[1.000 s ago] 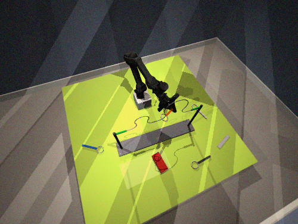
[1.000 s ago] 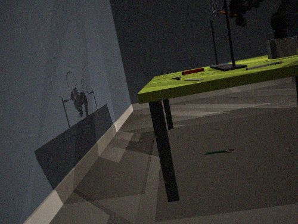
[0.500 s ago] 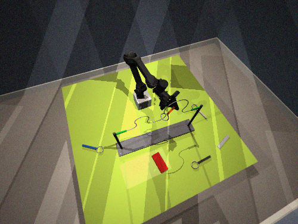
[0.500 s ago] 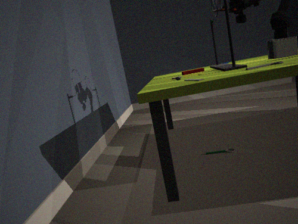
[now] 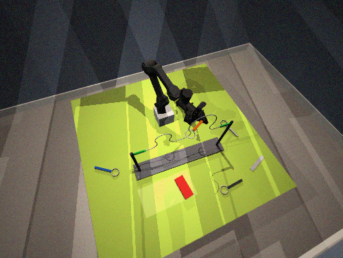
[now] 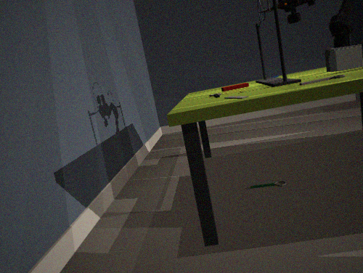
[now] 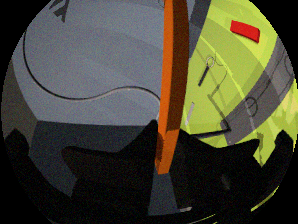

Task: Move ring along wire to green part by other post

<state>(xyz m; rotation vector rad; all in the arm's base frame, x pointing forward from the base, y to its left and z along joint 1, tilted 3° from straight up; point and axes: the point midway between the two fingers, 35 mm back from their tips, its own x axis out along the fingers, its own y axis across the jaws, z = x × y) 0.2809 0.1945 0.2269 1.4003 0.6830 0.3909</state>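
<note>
The orange-handled ring is 8 cm to the right of my gripper tip, 3 cm ahead of it and 1 cm above it. Round my gripper tip: red block (33 cm below, 26 cm ahead, 17 cm to the right); grey bar (39 cm to the left, 34 cm below, 20 cm ahead); dark-handled ring (33 cm below, 32 cm ahead, 13 cm to the left).
</note>
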